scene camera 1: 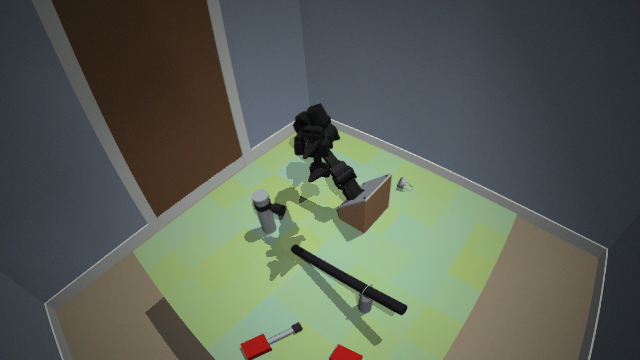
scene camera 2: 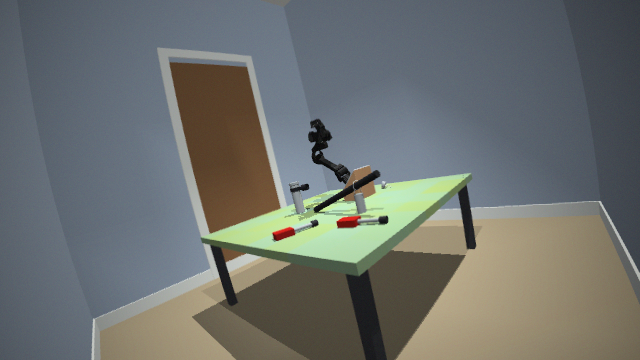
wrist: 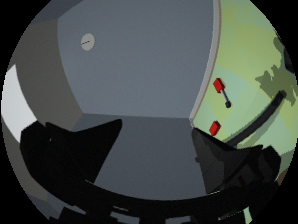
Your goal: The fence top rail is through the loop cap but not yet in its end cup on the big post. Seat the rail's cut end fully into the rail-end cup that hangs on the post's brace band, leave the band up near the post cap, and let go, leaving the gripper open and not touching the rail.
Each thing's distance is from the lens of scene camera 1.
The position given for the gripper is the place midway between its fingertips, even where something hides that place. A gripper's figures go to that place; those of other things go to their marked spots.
gripper [scene camera 1: 307, 170]: 96 cm
black rail [scene camera 1: 340, 275]: 112 cm
